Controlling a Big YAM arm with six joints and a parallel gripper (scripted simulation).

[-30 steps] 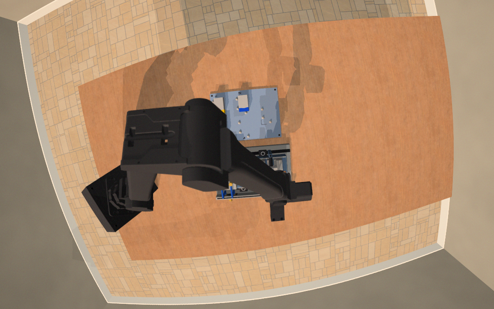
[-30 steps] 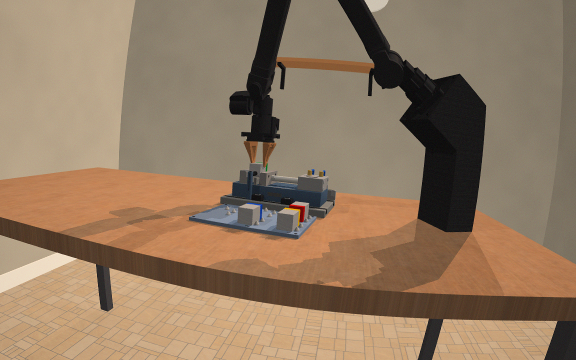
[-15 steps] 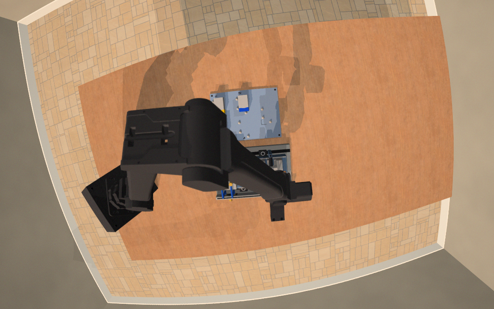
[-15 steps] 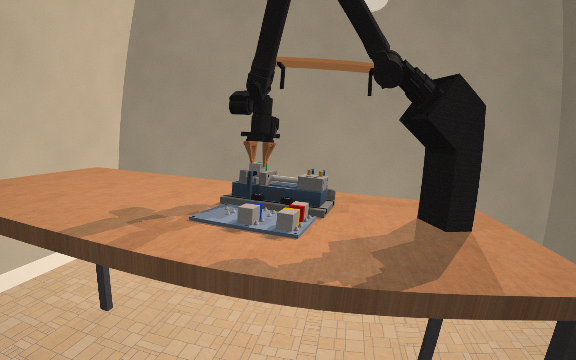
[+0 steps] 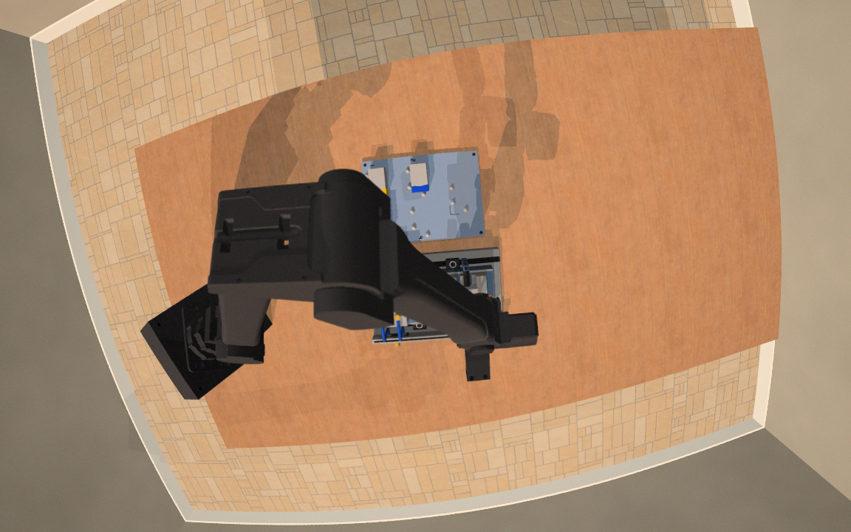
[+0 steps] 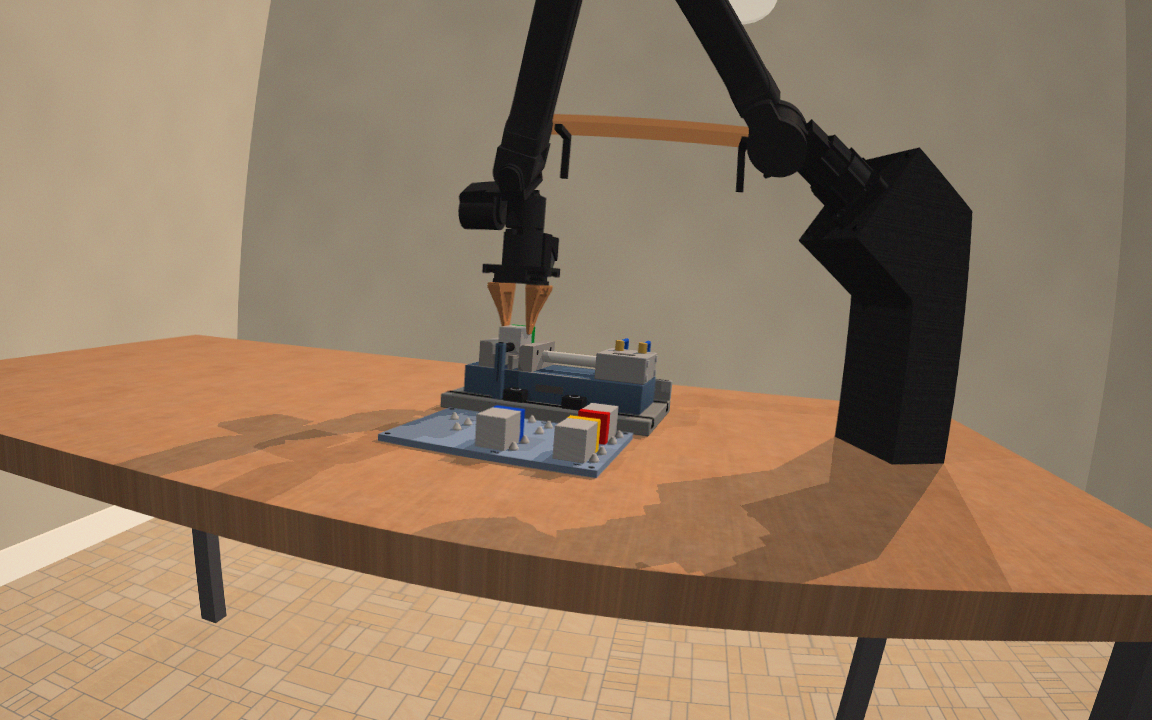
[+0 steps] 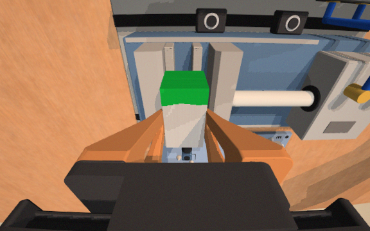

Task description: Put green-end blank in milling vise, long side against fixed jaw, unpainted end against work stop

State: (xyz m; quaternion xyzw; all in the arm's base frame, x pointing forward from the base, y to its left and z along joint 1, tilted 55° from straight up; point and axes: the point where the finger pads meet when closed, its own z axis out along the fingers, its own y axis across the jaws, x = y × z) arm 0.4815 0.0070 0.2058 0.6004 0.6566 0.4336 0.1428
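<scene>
Right now the green-ended blank is 2 cm below my hand. Also, from my hand: moving jaw 4 cm below, 3 cm behind, 1 cm to the right; pale rod 8 cm behind, 4 cm below, 3 cm to the right; fixed jaw 4 cm below, 3 cm ahead, 1 cm to the left.
</scene>
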